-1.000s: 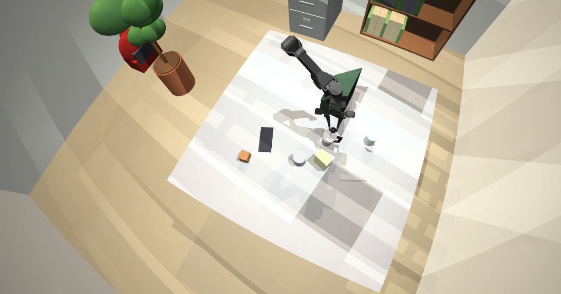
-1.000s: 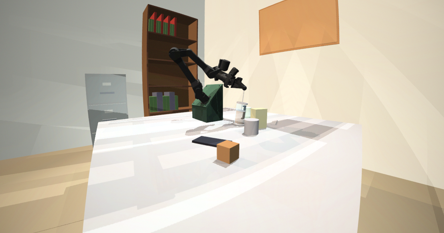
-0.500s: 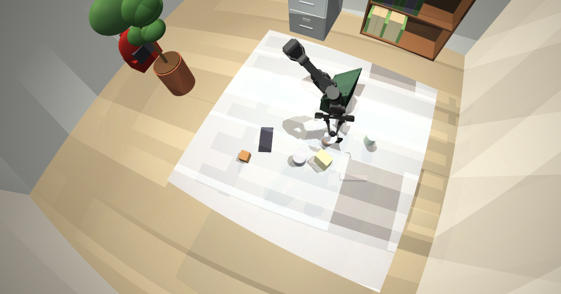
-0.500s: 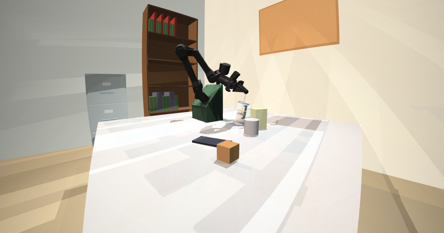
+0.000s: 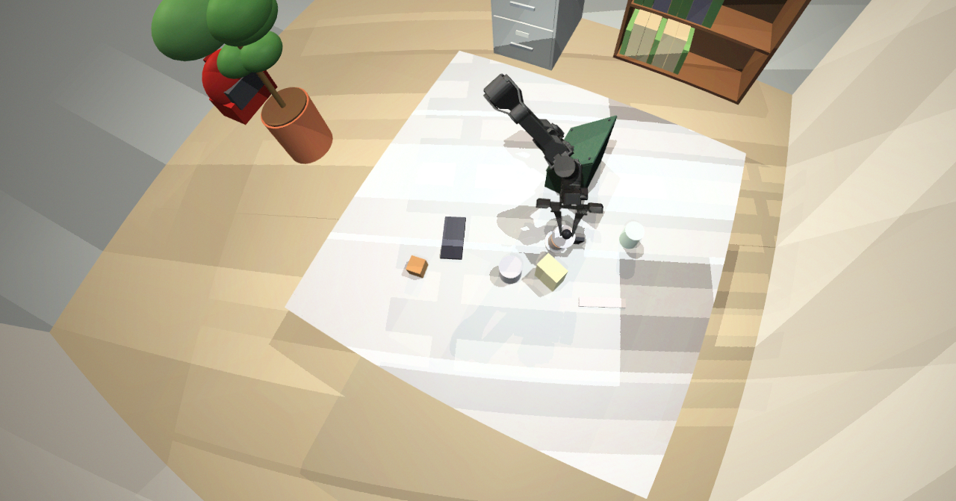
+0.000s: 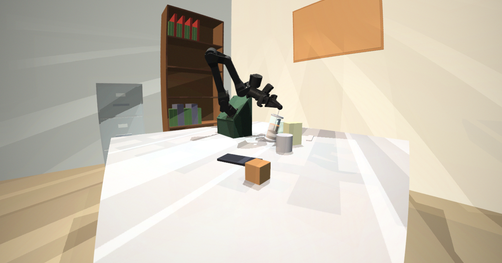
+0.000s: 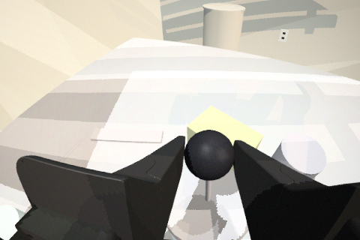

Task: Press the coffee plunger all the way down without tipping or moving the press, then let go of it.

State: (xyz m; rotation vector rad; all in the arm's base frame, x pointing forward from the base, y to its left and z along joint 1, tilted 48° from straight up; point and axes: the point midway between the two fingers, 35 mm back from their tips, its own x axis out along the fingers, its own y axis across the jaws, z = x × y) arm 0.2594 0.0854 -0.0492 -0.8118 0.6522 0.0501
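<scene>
The glass coffee press is 30 mm behind my gripper tip and 90 mm below it. Round my gripper tip: dark slab 70 mm ahead, 350 mm to the right, 180 mm below; then pale green cup 150 mm behind, 200 mm to the left, 140 mm below.
</scene>
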